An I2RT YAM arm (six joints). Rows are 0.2 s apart.
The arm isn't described. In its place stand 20 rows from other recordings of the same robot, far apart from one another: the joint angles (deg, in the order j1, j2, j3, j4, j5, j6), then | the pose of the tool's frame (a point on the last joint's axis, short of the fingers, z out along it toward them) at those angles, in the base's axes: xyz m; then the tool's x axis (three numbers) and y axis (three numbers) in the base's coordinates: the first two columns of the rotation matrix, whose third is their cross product.
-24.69 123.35 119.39 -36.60 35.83 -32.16 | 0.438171 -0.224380 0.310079 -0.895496 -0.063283 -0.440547 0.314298 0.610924 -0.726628
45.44 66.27 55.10 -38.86 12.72 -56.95 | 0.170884 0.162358 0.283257 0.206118 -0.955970 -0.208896 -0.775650 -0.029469 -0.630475
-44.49 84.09 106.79 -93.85 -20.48 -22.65 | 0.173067 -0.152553 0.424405 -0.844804 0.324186 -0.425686 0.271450 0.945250 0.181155
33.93 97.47 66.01 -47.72 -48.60 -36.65 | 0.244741 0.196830 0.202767 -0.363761 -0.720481 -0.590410 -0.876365 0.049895 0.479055
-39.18 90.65 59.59 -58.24 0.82 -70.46 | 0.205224 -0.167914 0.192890 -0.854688 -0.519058 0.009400 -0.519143 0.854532 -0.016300
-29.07 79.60 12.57 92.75 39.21 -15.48 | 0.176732 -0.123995 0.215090 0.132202 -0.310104 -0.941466 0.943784 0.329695 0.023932
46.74 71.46 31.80 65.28 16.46 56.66 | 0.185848 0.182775 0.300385 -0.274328 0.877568 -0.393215 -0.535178 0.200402 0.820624
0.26 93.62 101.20 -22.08 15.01 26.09 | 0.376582 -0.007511 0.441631 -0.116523 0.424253 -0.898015 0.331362 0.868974 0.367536
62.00 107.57 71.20 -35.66 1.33 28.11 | 0.172725 0.323089 0.163970 -0.808213 -0.516690 -0.282530 -0.565216 0.815281 0.125889
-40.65 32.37 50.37 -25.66 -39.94 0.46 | 0.099773 -0.055543 0.374113 -0.100993 0.094828 -0.990358 0.017549 0.995462 0.093527
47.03 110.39 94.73 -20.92 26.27 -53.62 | 0.317669 0.317900 0.289476 0.092278 -0.960113 -0.263947 -0.572523 0.165719 -0.802966
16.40 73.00 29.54 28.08 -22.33 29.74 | 0.250417 0.087802 0.212635 -0.524805 0.323868 -0.787203 -0.405697 0.717834 0.565795
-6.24 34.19 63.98 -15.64 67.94 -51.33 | 0.065161 -0.040315 0.457004 -0.577517 -0.231836 -0.782768 0.773435 0.151504 -0.615504
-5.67 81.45 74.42 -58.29 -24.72 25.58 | 0.275775 -0.012419 0.307507 -0.851855 0.478709 -0.212557 0.314632 0.792118 0.523026
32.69 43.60 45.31 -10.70 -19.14 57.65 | 0.143692 0.106083 0.346026 -0.731668 0.478759 -0.485234 -0.307764 0.403145 0.861833
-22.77 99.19 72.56 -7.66 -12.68 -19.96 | 0.369914 -0.146795 0.256675 -0.560085 -0.126095 -0.818783 0.020405 0.985949 -0.165797
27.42 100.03 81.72 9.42 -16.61 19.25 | 0.371891 0.204400 0.336752 -0.357648 0.170374 -0.918183 -0.608071 0.703733 0.367436
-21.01 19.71 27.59 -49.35 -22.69 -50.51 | 0.085193 -0.018009 0.224805 -0.440185 -0.593655 -0.673655 -0.438322 0.796853 -0.415811
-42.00 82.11 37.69 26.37 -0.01 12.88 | 0.226623 -0.204044 0.212419 -0.075339 0.367790 -0.926852 0.703502 0.678339 0.211992
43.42 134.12 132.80 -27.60 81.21 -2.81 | 0.401611 0.331614 0.318946 -0.376477 -0.366579 -0.850814 0.505407 0.688411 -0.520244
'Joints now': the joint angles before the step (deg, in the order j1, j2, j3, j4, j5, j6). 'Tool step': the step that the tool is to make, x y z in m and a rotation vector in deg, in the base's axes. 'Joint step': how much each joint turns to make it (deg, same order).
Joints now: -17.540, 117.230, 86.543, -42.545, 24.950, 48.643
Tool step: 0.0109, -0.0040, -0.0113, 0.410, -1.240, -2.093
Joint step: -0.083, 3.178, 2.169, 1.073, -0.152, 2.365
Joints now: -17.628, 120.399, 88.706, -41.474, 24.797, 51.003
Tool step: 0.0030, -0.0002, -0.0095, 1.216, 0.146, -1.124
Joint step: 0.040, 1.653, 0.511, -0.014, -0.745, 1.570
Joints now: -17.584, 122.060, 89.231, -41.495, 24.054, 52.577
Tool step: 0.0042, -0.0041, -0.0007, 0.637, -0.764, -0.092
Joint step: -0.417, 0.960, 1.345, 0.184, -0.897, -0.089
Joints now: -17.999, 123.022, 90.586, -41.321, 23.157, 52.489
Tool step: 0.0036, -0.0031, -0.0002, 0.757, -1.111, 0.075
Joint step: -0.326, 0.638, 0.930, 0.560, -1.136, -0.085
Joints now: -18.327, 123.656, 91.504, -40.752, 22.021, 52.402
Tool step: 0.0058, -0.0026, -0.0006, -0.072, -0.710, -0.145
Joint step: -0.093, 1.175, 1.678, 0.154, -0.133, 0.104
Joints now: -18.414, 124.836, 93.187, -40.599, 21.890, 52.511
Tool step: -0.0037, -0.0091, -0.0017, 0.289, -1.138, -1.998
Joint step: -1.297, -0.158, -0.732, 1.210, -0.396, 0.932
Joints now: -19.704, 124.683, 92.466, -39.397, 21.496, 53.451
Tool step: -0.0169, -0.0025, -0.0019, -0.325, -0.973, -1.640
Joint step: -1.065, -3.212, -5.745, 3.339, 0.155, 0.596
